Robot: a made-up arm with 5 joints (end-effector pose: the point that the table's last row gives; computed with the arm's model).
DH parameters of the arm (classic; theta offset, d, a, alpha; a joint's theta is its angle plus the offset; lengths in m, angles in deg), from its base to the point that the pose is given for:
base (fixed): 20.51 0 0.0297 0
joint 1: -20.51 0.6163 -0.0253 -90
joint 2: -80.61 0 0.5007 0
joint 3: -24.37 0 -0.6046 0
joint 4: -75.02 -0.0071 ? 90
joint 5: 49.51 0 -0.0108 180
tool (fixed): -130.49 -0.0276 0 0
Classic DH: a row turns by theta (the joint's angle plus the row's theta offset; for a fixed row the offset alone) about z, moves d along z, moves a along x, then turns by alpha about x.
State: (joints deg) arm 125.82 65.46 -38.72 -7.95 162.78
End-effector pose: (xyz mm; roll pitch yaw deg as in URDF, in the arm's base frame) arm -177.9 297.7 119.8 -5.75 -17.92 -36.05
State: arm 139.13 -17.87 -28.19 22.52 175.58
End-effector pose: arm -327.1 316.8 805.6 1.92 23.47 -36.05
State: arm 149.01 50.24 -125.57 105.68 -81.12
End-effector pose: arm -861.4 546.2 825.0 30.05 4.47 -128.67
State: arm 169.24 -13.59 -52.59 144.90 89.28
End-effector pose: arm -474.7 120.4 987.9 -78.72 0.71 79.38
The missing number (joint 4, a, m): -0.0381
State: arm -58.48 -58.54 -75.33 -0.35 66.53
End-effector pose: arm -36.1 82.4 1504.4 136.69 -16.58 -165.33
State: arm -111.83 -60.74 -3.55 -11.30 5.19
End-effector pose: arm -67.1 -183.7 852.5 19.40 -74.70 -131.88
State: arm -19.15 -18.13 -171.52 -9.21 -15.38
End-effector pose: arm -360.8 131.4 1671.7 174.82 18.16 144.64
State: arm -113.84 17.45 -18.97 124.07 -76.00
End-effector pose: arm -105.0 -284.6 457.9 123.34 11.77 -16.20
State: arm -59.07 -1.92 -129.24 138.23 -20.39
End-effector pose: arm 233.3 -356.6 1581.6 2.47 6.62 -38.54
